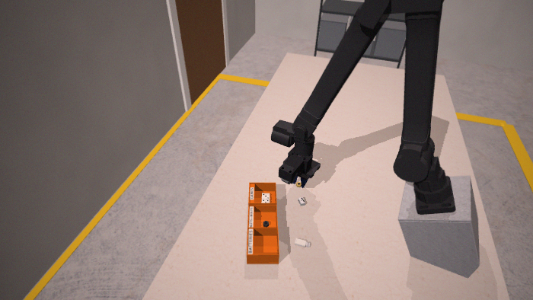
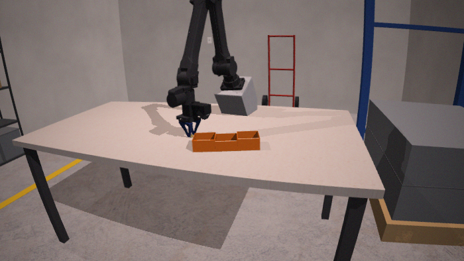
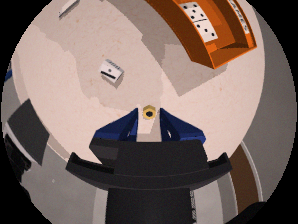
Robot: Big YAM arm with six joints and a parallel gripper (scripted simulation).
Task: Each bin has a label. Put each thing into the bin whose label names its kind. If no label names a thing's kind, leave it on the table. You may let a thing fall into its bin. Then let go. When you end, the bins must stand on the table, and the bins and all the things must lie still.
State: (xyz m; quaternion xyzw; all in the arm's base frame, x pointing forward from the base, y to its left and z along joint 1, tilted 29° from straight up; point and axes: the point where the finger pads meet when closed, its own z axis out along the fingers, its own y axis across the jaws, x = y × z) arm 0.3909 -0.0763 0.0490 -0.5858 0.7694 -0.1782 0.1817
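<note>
The brass nut is 1 cm below my hand. From my hand the other things lie so: grey thing: 7 cm to the left, 2 cm behind; black nut: 19 cm to the left, 6 cm ahead; white domino: 10 cm to the left, 8 cm ahead.
</note>
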